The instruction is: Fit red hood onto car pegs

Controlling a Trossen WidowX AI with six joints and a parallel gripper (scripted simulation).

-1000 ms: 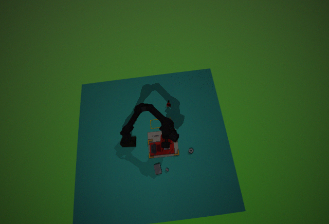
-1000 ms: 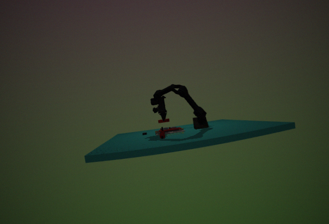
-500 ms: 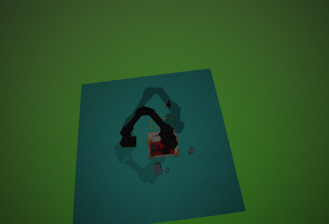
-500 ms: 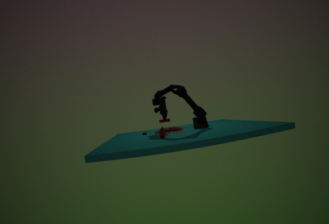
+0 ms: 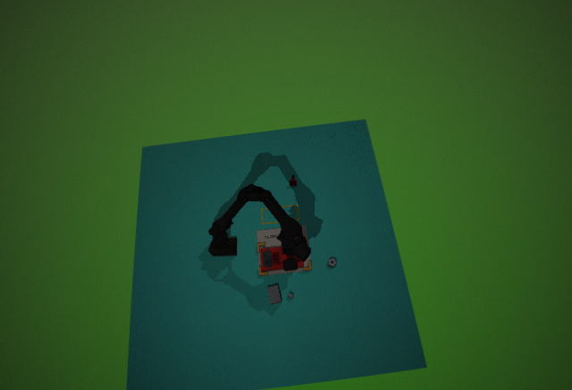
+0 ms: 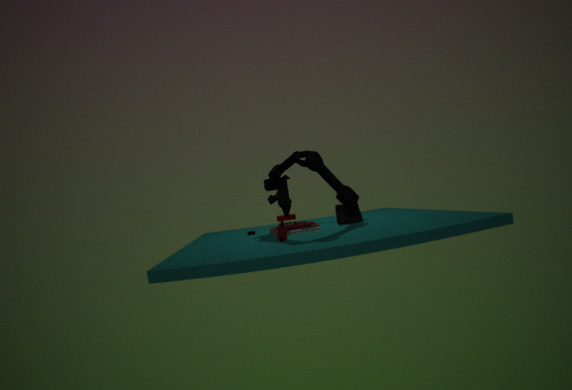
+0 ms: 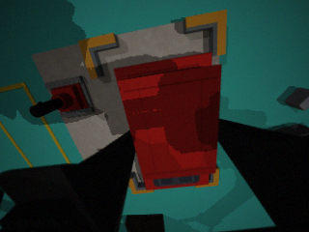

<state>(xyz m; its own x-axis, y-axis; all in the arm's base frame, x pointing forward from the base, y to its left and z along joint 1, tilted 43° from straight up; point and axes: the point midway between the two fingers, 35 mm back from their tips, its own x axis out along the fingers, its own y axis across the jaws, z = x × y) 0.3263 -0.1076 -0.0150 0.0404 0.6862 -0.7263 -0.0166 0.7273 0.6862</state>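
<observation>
The grey engine block is 40 mm below my gripper tip. Round my gripper tip: grey jig (50 mm below, 30 mm to the left, 20 mm behind); then red hood (right at my gripper tip).
</observation>
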